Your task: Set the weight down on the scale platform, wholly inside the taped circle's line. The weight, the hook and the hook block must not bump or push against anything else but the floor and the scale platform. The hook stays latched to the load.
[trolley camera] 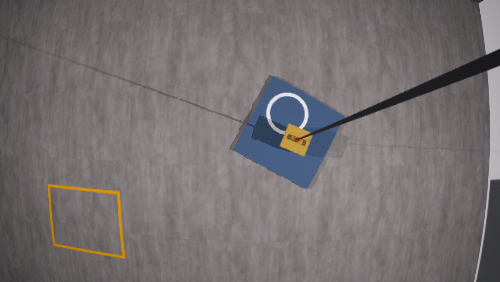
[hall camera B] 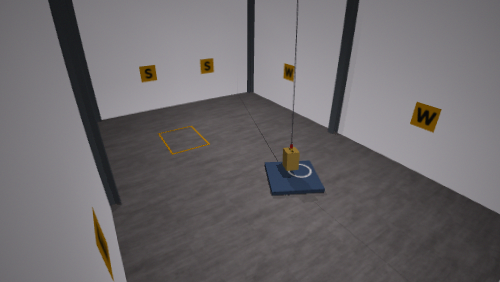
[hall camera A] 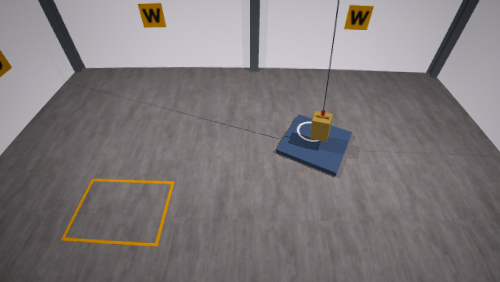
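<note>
The yellow weight (hall camera A: 320,132) (hall camera B: 290,160) (trolley camera: 300,149) hangs upright above the blue scale platform (hall camera A: 320,161) (hall camera B: 295,188) (trolley camera: 295,170). Its shadow falls on the platform beside it, so it looks a little above the surface. The white taped circle (hall camera A: 298,131) (hall camera B: 311,171) (trolley camera: 268,113) is partly hidden by the weight in all three views. In the trolley view the weight overlaps the circle's lower right edge, mostly outside the line. The red hook (hall camera A: 323,113) (hall camera B: 291,146) (trolley camera: 297,139) is latched to the weight's top; its fine detail is too small to see.
A yellow-orange outlined square (hall camera A: 132,181) (hall camera B: 191,148) (trolley camera: 84,189) is marked on the floor, well away from the platform. Dark wall columns (hall camera A: 254,35) (hall camera B: 343,65) stand along the white walls. The chain runs up from the hook.
</note>
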